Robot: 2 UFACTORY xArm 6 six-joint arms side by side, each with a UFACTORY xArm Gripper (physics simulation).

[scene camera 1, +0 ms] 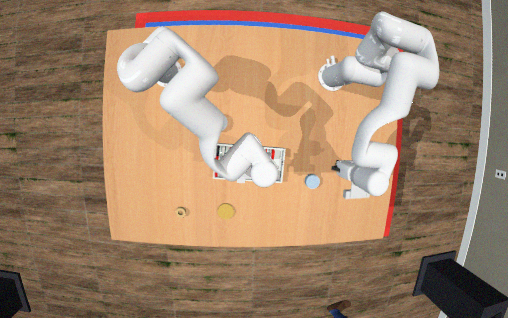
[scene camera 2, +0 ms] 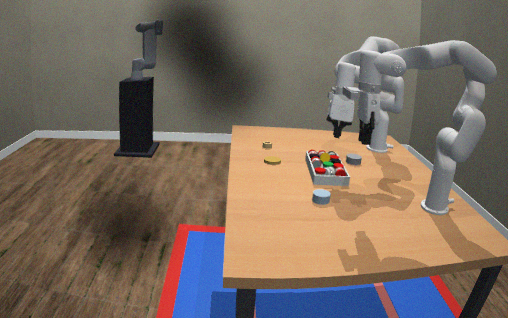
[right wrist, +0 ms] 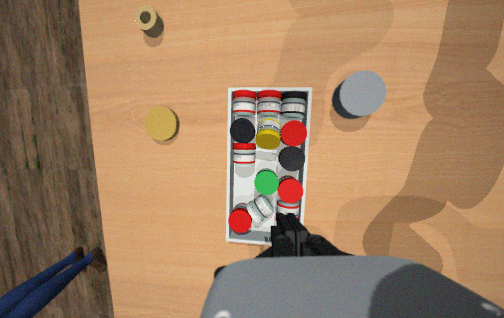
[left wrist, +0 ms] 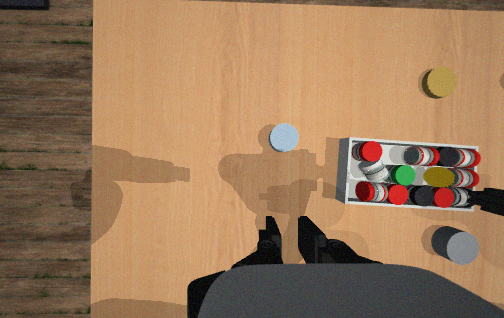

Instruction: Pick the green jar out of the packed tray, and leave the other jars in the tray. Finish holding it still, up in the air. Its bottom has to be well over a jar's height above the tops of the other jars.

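The green jar stands in the tray, lid up, with a red-lidded jar close beside it. A pale jar lies tilted near it, and a yellow-lidded jar leans farther along the middle row. My right gripper is shut and empty, its fingers together, well above the tray. My left gripper is open and empty, high above the table, off to the tray's right in scene camera 1.
A light blue cylinder stands beside the tray. A grey cylinder stands beyond its long side. A yellow disc and a small tan ring are on the opposite side.
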